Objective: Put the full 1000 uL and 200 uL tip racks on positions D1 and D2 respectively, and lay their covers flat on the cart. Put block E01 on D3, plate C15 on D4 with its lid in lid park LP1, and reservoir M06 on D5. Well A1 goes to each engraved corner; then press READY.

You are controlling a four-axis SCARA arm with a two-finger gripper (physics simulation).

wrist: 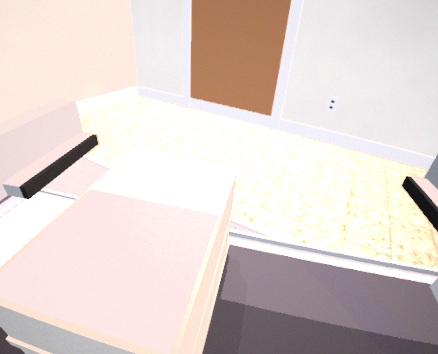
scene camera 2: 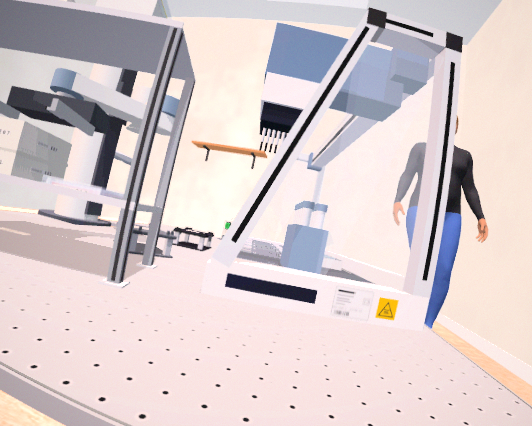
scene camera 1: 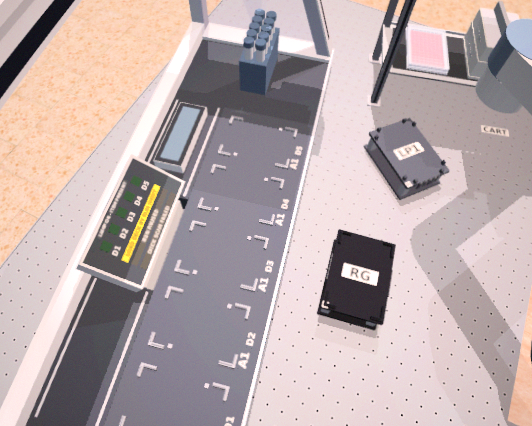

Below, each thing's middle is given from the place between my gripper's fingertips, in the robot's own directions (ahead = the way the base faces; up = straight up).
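Flat white plate (scene camera 1: 427, 47): 6 cm to the left of my hand, 17 cm ahead, 12 cm below. Pipetting head (scene camera 2: 284, 98): 21 cm to the left of my hand, 41 cm ahead, 10 cm above. Clear trough (scene camera 1: 178, 143): 47 cm to the left of my hand, 54 cm ahead, 17 cm below.
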